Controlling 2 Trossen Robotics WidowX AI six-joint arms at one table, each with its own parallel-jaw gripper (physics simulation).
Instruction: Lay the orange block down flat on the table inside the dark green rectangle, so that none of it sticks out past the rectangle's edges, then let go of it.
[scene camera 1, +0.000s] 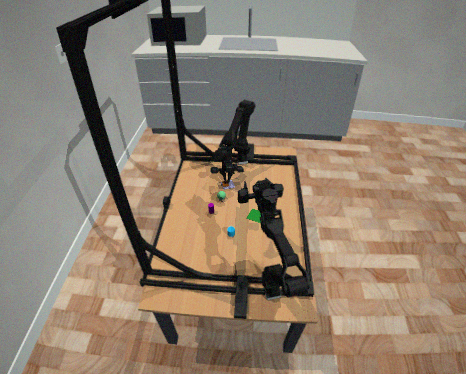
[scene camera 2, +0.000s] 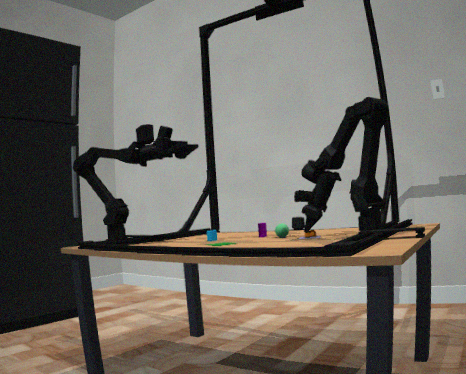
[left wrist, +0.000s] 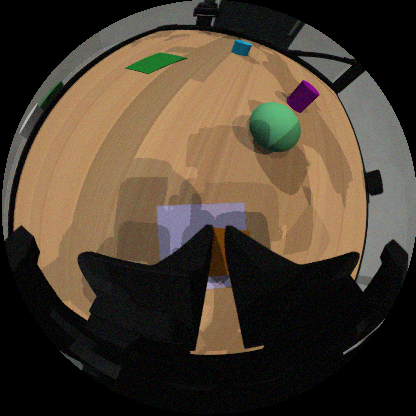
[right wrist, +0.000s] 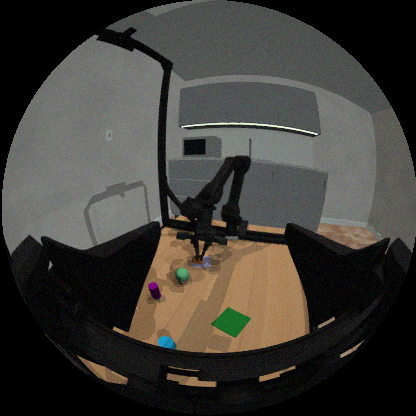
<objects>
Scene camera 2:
left gripper: 305, 232
right gripper: 193, 144
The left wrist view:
left gripper: 217, 231
orange block: 218, 266, gripped by the left gripper
green ball: 274, 126, on the table
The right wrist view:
left gripper: 198, 259
right gripper: 224, 229
</objects>
